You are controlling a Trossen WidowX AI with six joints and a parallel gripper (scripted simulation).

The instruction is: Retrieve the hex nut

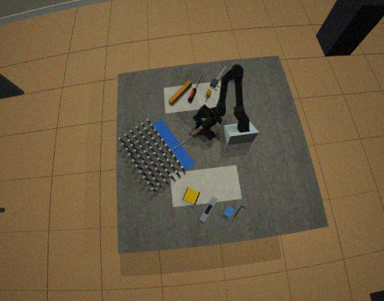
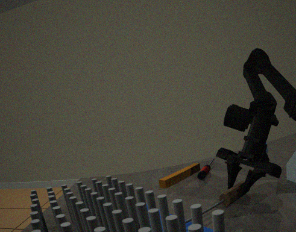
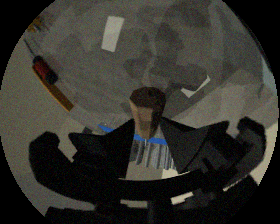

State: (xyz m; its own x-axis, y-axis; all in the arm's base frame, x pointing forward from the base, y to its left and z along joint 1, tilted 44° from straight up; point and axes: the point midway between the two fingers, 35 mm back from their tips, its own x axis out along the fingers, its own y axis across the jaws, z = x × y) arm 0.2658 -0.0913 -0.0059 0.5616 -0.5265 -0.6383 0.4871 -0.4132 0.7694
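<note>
Right now the hook tool is 90 mm ahead of my gripper tip, 50 mm to the left of it and 10 mm below it. Also, from my gripper tip: yellow block (80 mm ahead, 410 mm to the left); then blue taped strip (180 mm ahead, 60 mm to the left, 20 mm below); then orange bar (90 mm ahead, 320 mm to the right).
</note>
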